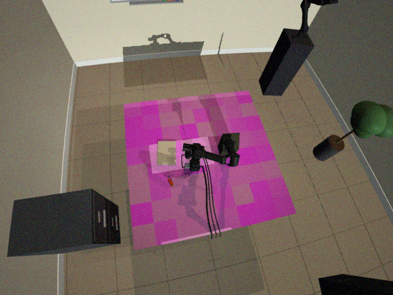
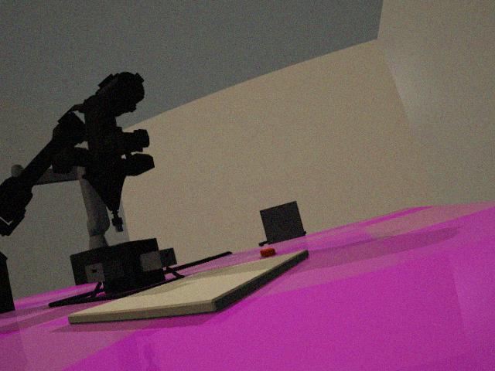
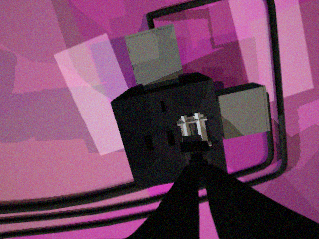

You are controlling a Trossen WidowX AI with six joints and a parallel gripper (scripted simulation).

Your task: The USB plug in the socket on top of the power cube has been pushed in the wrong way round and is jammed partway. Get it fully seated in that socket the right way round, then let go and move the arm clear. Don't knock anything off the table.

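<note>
Right now the USB plug is 20 mm below my gripper tip. Round my gripper tip: flat beige board: 230 mm ahead, 120 mm to the right, 130 mm below.
</note>
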